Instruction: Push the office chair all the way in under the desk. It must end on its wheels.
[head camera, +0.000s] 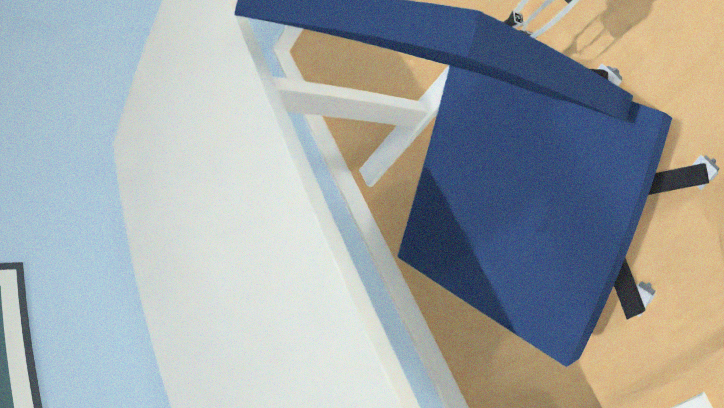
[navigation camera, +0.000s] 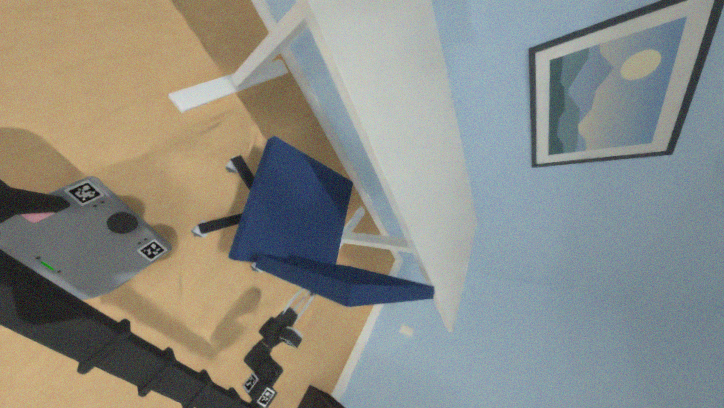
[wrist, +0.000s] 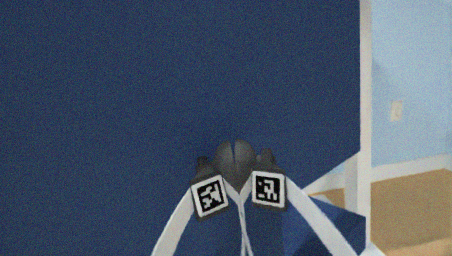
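Seen in the pictures: gripper, fingertip midpoint: (wrist: 234, 157); robot's base at its link origin: (navigation camera: 122, 221).
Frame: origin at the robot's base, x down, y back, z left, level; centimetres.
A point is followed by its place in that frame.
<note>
The blue office chair (head camera: 531, 192) @[x -47.0, y -42.3, z -29.5 cm] (navigation camera: 298, 207) @[x -47.0, y -43.2, z -26.6 cm] (wrist: 150, 75) @[x -72.8, y -22.8, z -39.7 cm] stands upright on its black wheeled base, beside the white desk's (head camera: 227, 202) @[x -95.0, y -62.2, z -40.7 cm] (navigation camera: 395, 101) @[x -95.0, y -61.2, z -3.0 cm] long front edge. Its seat is turned at an angle, with one corner toward the desk and in shadow. Most of the seat shows outside the desktop. The backrest is at the end near my gripper, and its upper corner overlaps the desktop's edge in the head view. My gripper (wrist: 234, 157) @[x -65.9, y -25.2, z -44.2 cm] is shut and empty, with its fingertips close in front of the backrest's rear face; contact is unclear. The backrest hides the fingertips in the head and navigation views.
A white desk leg and foot (navigation camera: 202, 93) stand beyond the seat side. My base (navigation camera: 81, 238) @[x -16.0, y 9.5, z 2.0 cm] and black arm (navigation camera: 126, 349) @[x -76.9, y 9.5, z -13.3 cm] are at the left of the navigation view. A dark brown cabinet (navigation camera: 319, 398) @[x -10.1, y 6.7, z -156.3 cm] is at its bottom edge. A framed picture (navigation camera: 582, 116) @[x -142.4, y -122.6, z -40.8 cm] hangs on the blue wall.
</note>
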